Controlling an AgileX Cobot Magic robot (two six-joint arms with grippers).
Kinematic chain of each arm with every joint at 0, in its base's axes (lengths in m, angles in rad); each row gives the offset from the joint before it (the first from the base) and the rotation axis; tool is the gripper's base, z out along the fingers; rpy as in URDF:
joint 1: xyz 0 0 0.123 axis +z
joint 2: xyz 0 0 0 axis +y
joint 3: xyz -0.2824 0 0.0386 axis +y
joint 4: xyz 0.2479 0 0.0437 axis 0.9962 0 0.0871
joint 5: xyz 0 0 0 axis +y
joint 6: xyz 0.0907 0 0.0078 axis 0.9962 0 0.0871
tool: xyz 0 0 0 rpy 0 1.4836 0
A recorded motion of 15 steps. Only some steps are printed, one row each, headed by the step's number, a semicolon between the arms.
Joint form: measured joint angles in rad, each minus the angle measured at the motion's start. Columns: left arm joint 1, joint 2, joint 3, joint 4, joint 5, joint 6; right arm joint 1, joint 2, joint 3, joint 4, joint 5, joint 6.
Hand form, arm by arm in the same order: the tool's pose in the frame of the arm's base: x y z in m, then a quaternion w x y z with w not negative. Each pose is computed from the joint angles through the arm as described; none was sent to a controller.
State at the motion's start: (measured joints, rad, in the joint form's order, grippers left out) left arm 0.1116 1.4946 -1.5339 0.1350 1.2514 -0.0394; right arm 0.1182 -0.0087 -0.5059 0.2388 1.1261 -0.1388
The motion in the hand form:
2: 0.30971 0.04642 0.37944 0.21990 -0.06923 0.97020 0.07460; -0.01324 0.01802 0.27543 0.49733 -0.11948 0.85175 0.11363
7: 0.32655 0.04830 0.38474 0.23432 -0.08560 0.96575 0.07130; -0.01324 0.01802 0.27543 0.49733 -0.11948 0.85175 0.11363
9: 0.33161 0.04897 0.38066 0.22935 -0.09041 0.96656 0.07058; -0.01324 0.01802 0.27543 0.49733 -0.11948 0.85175 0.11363
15: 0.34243 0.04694 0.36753 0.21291 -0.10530 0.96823 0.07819; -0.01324 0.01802 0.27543 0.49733 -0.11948 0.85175 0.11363
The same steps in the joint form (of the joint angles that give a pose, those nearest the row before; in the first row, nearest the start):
2: 0.0000 0.0379 -0.0405 0.0000 -0.0009 -0.0047; 0.0000 0.0000 0.0000 0.0000 0.0000 0.0000
7: 0.0000 0.0953 -0.1234 0.0000 -0.0026 -0.0374; 0.0000 0.0000 0.0000 0.0000 0.0000 0.0000
9: 0.0000 0.1142 -0.1310 0.0013 -0.0029 -0.0481; 0.0000 0.0000 0.0000 0.0000 0.0000 0.0000
15: -0.0170 0.1551 -0.1323 0.0324 -0.0038 -0.1015; 0.0000 0.0000 0.0000 0.0000 0.0000 0.0000

